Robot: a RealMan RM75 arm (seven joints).
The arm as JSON. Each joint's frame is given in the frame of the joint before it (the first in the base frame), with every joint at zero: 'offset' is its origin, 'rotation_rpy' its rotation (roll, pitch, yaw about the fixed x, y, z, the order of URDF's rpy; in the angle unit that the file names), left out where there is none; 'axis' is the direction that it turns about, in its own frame. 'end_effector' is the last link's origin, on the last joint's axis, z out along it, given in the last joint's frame.
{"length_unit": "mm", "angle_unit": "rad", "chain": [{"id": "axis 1", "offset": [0.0, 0.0, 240.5], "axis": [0.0, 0.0, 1.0]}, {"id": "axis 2", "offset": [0.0, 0.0, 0.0], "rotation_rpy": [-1.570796, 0.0, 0.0], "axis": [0.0, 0.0, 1.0]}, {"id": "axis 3", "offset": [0.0, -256.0, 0.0], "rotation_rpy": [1.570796, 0.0, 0.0], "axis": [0.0, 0.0, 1.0]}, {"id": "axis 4", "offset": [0.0, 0.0, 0.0], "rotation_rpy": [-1.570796, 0.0, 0.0], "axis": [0.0, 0.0, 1.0]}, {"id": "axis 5", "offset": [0.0, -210.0, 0.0], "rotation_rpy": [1.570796, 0.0, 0.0], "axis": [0.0, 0.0, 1.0]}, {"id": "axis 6", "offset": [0.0, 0.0, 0.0], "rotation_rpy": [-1.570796, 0.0, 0.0], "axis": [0.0, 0.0, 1.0]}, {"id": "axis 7", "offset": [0.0, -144.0, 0.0], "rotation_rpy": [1.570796, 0.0, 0.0], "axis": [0.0, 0.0, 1.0]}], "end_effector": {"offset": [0.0, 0.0, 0.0]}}
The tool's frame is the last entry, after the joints.
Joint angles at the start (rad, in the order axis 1, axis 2, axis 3, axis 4, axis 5, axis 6, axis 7):
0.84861 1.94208 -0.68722 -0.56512 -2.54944 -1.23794 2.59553
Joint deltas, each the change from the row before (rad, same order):
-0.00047 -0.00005 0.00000 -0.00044 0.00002 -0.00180 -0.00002
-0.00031 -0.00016 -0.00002 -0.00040 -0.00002 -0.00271 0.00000
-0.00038 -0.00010 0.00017 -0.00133 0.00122 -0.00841 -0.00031
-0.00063 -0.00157 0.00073 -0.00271 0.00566 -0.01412 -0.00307
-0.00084 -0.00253 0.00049 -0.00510 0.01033 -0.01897 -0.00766
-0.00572 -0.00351 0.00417 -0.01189 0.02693 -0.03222 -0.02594
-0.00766 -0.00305 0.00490 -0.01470 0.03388 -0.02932 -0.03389
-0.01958 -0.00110 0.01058 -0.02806 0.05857 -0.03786 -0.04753
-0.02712 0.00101 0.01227 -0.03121 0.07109 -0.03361 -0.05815
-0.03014 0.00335 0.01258 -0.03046 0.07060 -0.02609 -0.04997
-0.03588 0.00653 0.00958 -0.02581 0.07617 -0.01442 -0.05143
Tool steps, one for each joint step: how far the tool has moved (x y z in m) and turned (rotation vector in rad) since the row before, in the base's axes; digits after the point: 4 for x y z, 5 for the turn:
0.0001 -0.0003 0.0000 -0.00131 0.00049 -0.00027
0.0000 -0.0003 0.0000 -0.00212 0.00073 -0.00018
-0.0005 -0.0009 -0.0001 -0.00627 0.00372 0.00037
-0.0012 -0.0010 0.0006 -0.00799 0.00793 0.00346
-0.0021 -0.0009 0.0013 -0.00923 0.01086 0.00942
-0.0034 -0.0018 0.0028 -0.01008 0.02452 0.02627
-0.0037 -0.0013 0.0036 -0.00272 0.02687 0.03548
-0.0040 -0.0025 0.0061 0.01112 0.04752 0.04831
-0.0029 -0.0033 0.0071 0.02547 0.05263 0.05719
-0.0014 -0.0038 0.0071 0.03488 0.05131 0.04776
0.0009 -0.0047 0.0060 0.04535 0.05047 0.04173

